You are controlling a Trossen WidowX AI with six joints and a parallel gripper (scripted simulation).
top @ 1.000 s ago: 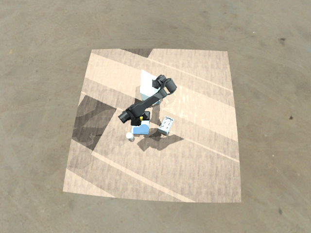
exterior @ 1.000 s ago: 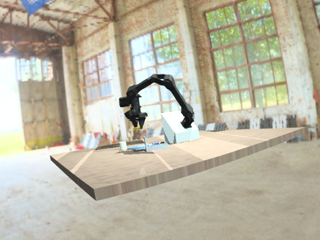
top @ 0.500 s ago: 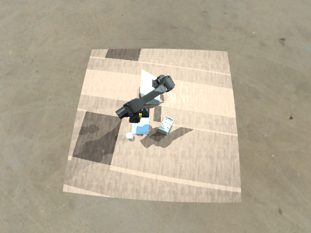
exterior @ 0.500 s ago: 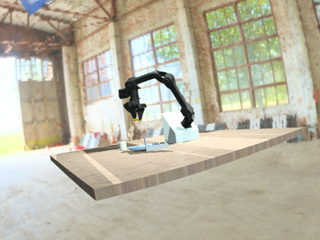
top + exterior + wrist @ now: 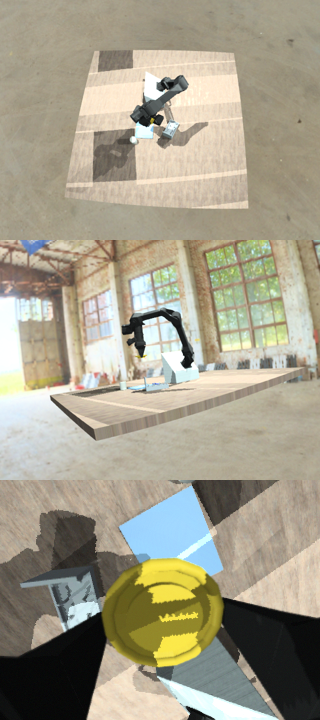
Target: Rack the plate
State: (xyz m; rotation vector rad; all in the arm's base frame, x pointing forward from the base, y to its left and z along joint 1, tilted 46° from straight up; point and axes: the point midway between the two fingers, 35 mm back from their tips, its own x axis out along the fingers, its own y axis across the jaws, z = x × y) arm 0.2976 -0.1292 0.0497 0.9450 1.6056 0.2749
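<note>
My gripper tip is now 170 mm above the dish rack and 140 mm to the right of it. Also, from my gripper tip: yellow plate (10 mm above); mat (190 mm below, 50 mm to the right); blue spoon (190 mm below, 110 mm behind, 60 mm to the right).
</note>
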